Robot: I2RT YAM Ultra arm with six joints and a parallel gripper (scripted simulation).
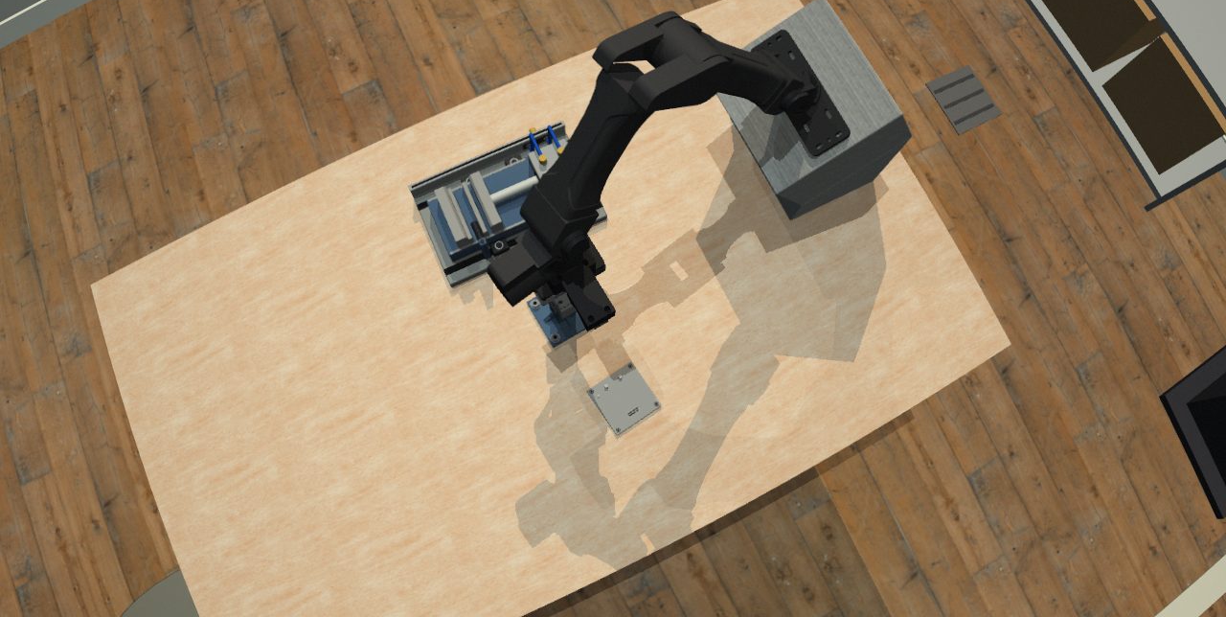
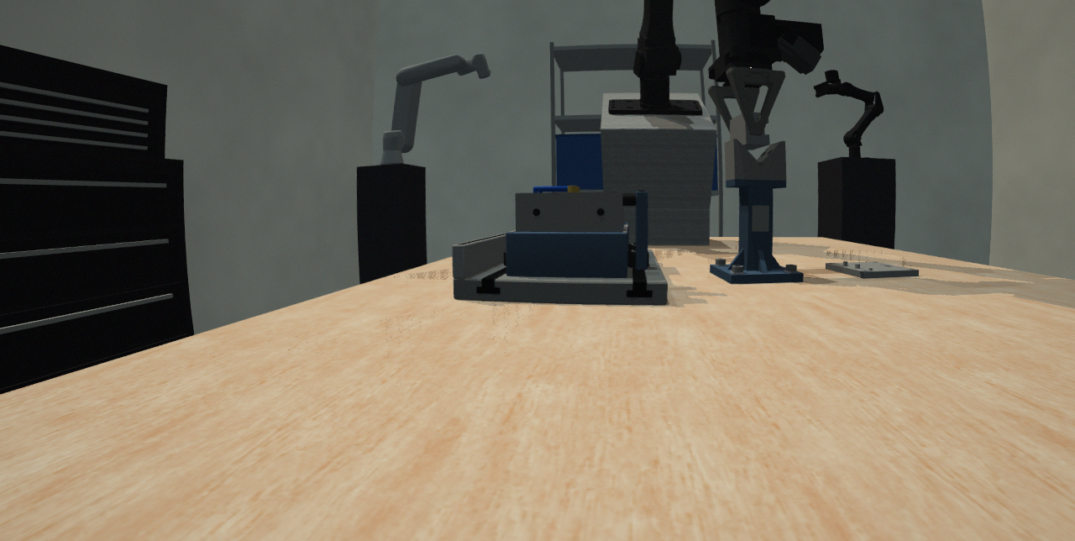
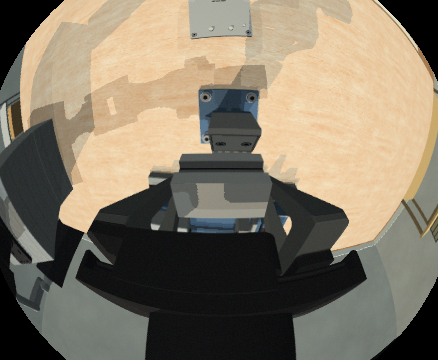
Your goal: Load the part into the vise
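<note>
My gripper is now 10 mm to the right of the part. Round my hand: work stop rod: 160 mm to the right, 90 mm ahead, 80 mm below; then air cylinder: 200 mm to the right, 100 mm below, 80 mm behind; then vise: 200 mm to the right, 130 mm below, 20 mm ahead.
</note>
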